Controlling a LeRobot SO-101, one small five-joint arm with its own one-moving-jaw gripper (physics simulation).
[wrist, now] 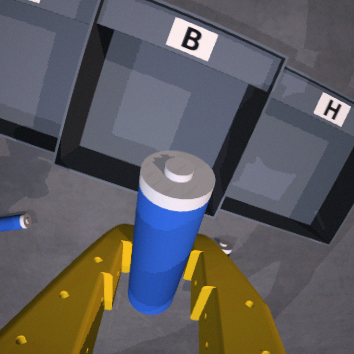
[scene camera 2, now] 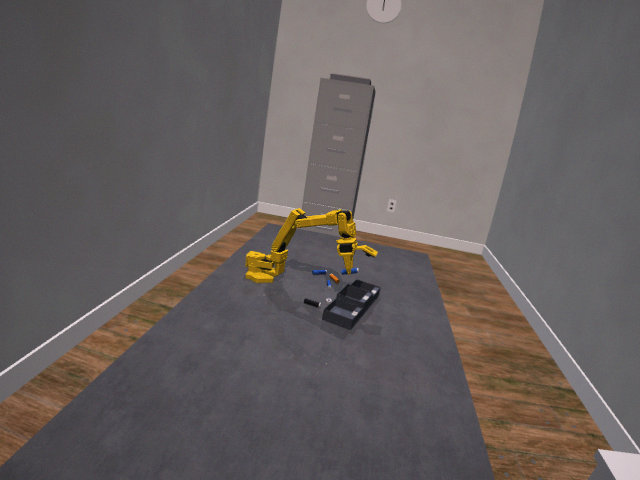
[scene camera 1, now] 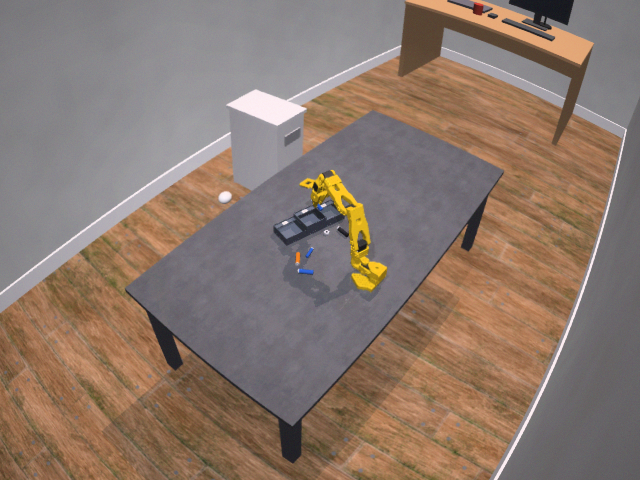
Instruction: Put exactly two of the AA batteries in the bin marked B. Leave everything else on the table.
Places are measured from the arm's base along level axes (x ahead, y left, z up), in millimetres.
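Where they show: end effector, tool point: [wrist: 134, 242] [scene camera 2: 350, 271] [scene camera 1: 315, 206]; arm's base, origin of the base link: [scene camera 2: 267, 277] [scene camera 1: 363, 275].
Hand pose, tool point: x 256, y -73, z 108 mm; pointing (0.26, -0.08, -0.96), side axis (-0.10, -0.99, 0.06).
Each offset is from my tool point to the centre of the thing. "pt": to the spot under its first point. Level surfaces: height alone.
My gripper [scene camera 1: 318, 205] [scene camera 2: 349, 269] [wrist: 160, 257] is shut on a blue battery {dy -7, dx +1, dz +3 mm} [scene camera 1: 321, 207] [scene camera 2: 354, 270] [wrist: 167, 225], pressing its two sides. It holds it above the bins; in the wrist view the silver end overlaps the near wall of bin B {dy -6, dx +28, dz -85 mm} [wrist: 227, 52], the middle bin. No battery shows on the visible floor of bin B; part is hidden behind the held battery. Two other blue batteries {dy +105, dx -60, dz -103 mm} [scene camera 1: 309, 252] {dy +182, dx -104, dz -101 mm} [scene camera 1: 305, 271] [scene camera 2: 319, 271] [scene camera 2: 328, 283], an orange battery {dy +155, dx -50, dz -101 mm} [scene camera 1: 297, 257] [scene camera 2: 334, 278] and a black battery {dy -48, dx -87, dz -101 mm} [scene camera 1: 342, 231] [scene camera 2: 311, 302] lie on the table.
Bin H [wrist: 305, 80] adjoins bin B on the right in the wrist view, and another bin {pt dy +41, dx +69, dz -80 mm} [wrist: 72, 15] adjoins it on the left. A white nut {dy -9, dx -45, dz -104 mm} [scene camera 1: 326, 231] [scene camera 2: 328, 300] lies between the bins and the black battery. A white cabinet [scene camera 1: 255, 139] stands beside the table {dz -108 mm} [scene camera 1: 232, 310].
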